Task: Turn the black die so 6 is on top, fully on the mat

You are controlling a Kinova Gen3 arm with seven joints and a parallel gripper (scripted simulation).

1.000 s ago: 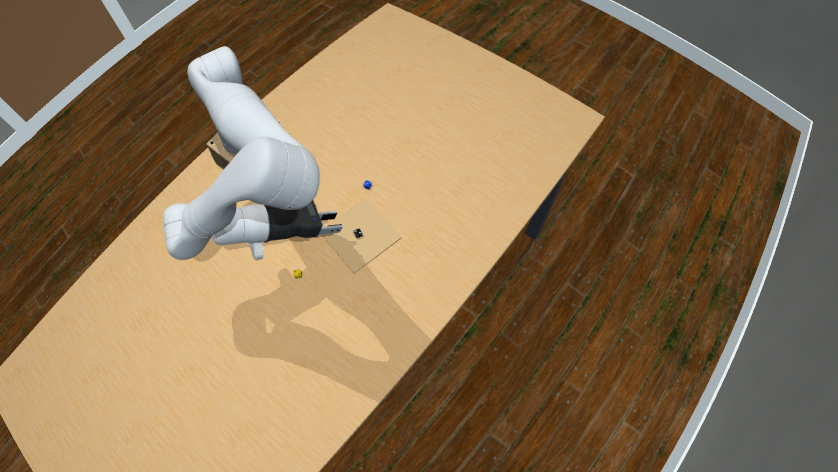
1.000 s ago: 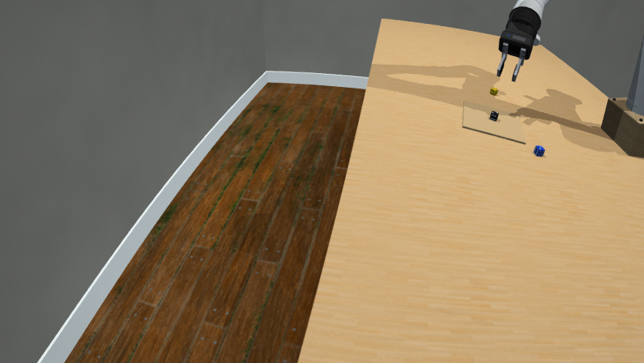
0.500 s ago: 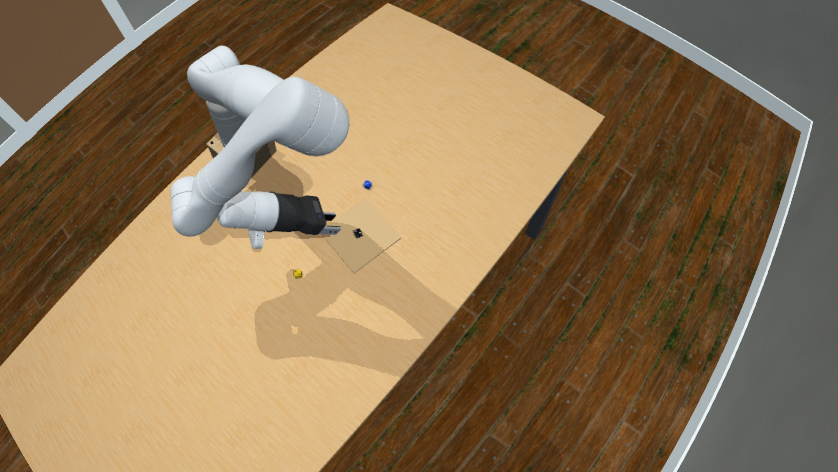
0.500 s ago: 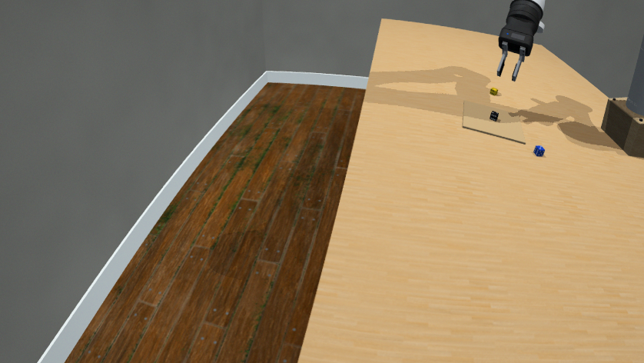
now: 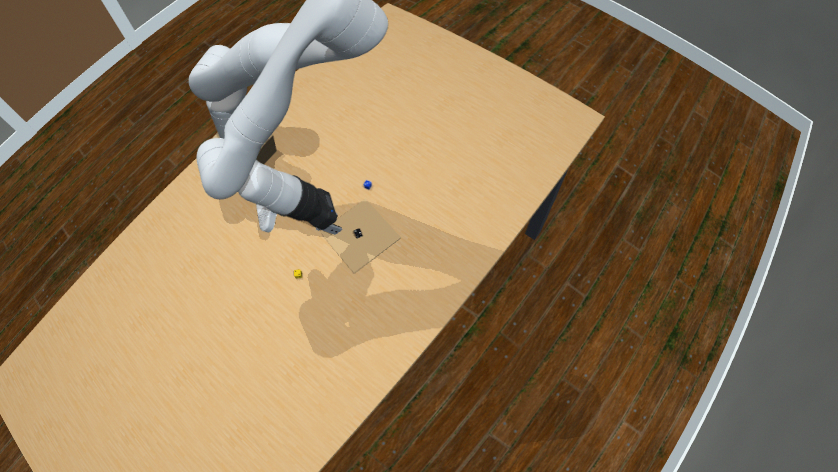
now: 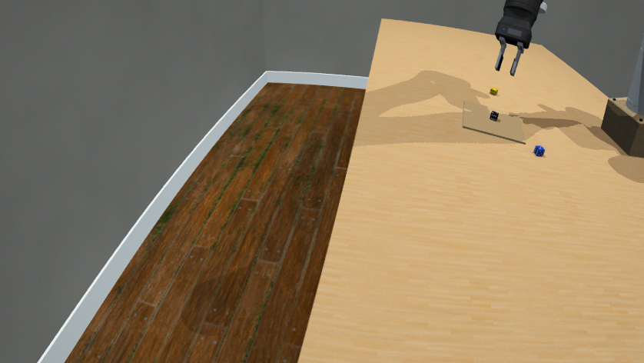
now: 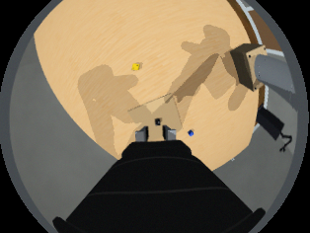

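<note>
Right now the black die is 2 cm ahead of my hand, 5 cm to the left of it and 11 cm below it. From my hand the other things lie so: blue die: 6 cm behind, 16 cm to the left, 11 cm below; tan mat: 2 cm ahead, 5 cm to the left, 12 cm below; yellow die: 2 cm behind, 12 cm to the right, 11 cm below.
</note>
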